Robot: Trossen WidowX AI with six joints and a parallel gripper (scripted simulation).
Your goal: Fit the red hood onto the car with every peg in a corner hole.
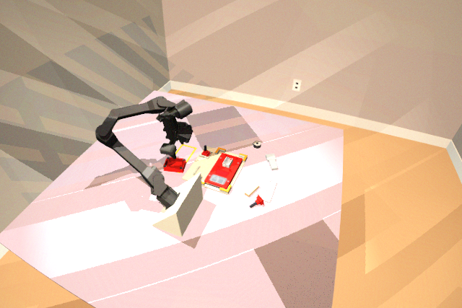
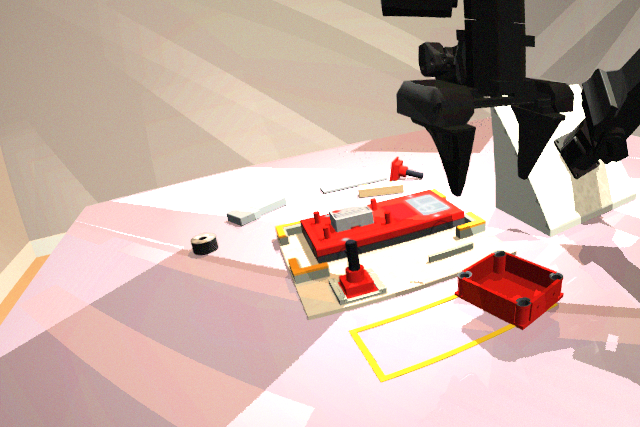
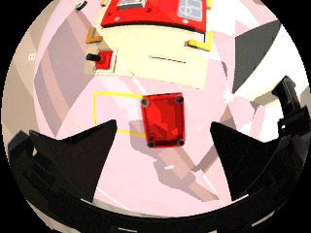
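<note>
Right now my gripper tip is 100 mm above the red hood and 30 mm to the right of it. The rest, counted from my gripper tip: engine block (200 mm to the right, 80 mm below, 70 mm ahead); then black wheel (310 mm to the right, 260 mm ahead, 100 mm below); then wooden strip (350 mm to the right, 100 mm below, 40 mm behind).
</note>
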